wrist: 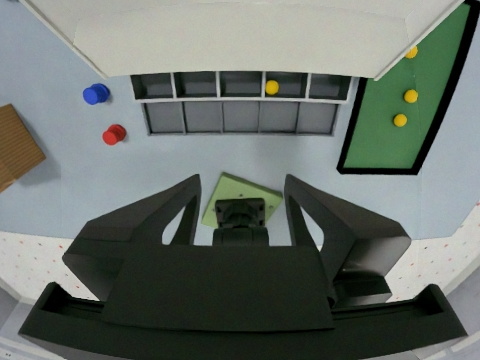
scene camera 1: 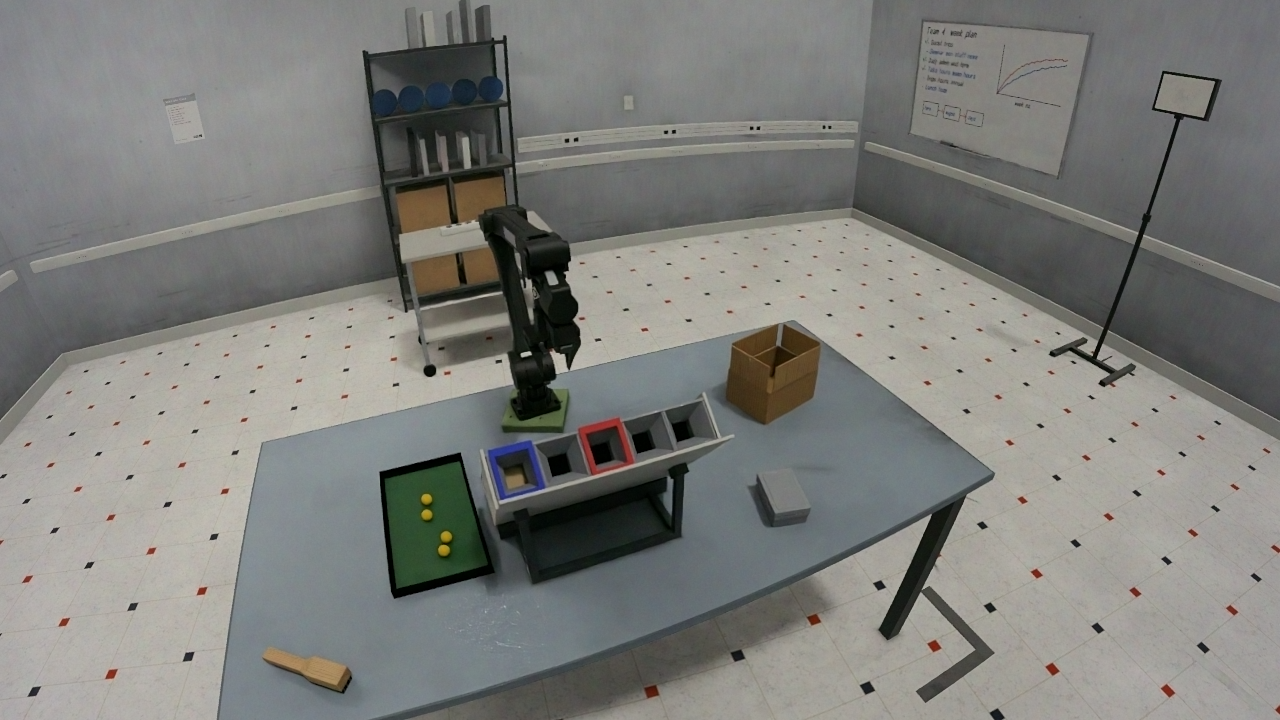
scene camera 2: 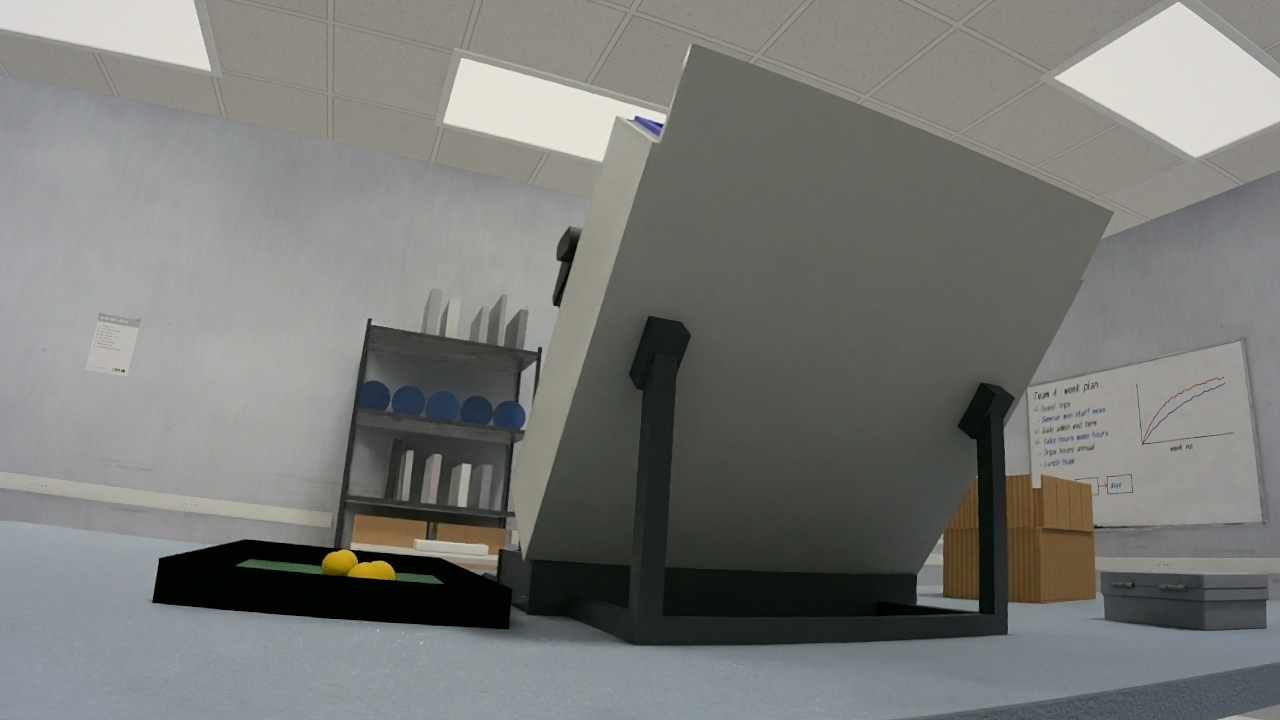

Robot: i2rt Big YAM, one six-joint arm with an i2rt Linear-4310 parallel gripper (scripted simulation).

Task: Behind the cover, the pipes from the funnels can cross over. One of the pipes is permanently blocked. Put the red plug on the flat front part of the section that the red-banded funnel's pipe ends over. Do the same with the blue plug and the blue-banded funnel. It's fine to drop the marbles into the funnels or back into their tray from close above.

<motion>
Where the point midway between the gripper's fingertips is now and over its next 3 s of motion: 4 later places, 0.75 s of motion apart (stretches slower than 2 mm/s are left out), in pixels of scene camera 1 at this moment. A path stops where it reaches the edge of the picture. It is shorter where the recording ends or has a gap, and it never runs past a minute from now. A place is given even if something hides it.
My gripper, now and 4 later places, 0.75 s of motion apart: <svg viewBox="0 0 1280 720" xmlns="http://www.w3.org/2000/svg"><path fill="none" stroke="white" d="M555 372L494 416L450 440L422 452L420 454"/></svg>
</motion>
